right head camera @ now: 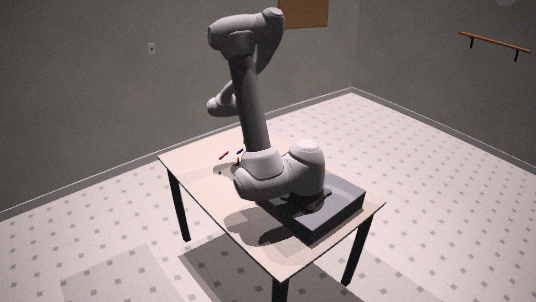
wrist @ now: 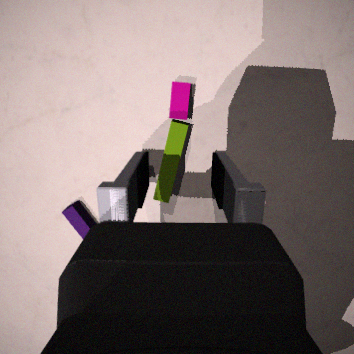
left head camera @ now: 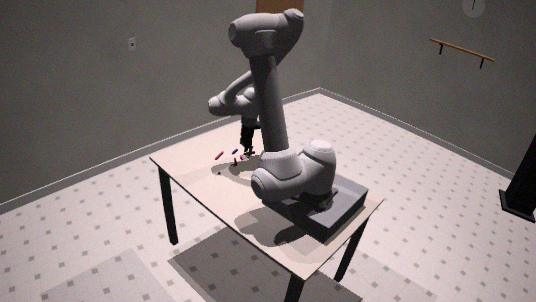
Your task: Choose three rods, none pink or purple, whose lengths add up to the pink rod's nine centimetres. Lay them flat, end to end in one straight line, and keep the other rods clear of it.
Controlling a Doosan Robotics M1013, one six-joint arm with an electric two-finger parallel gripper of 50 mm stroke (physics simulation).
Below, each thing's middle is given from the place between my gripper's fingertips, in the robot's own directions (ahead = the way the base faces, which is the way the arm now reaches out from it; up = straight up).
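Lime green rod [wrist: 177,130]: 1 cm right of my hand.
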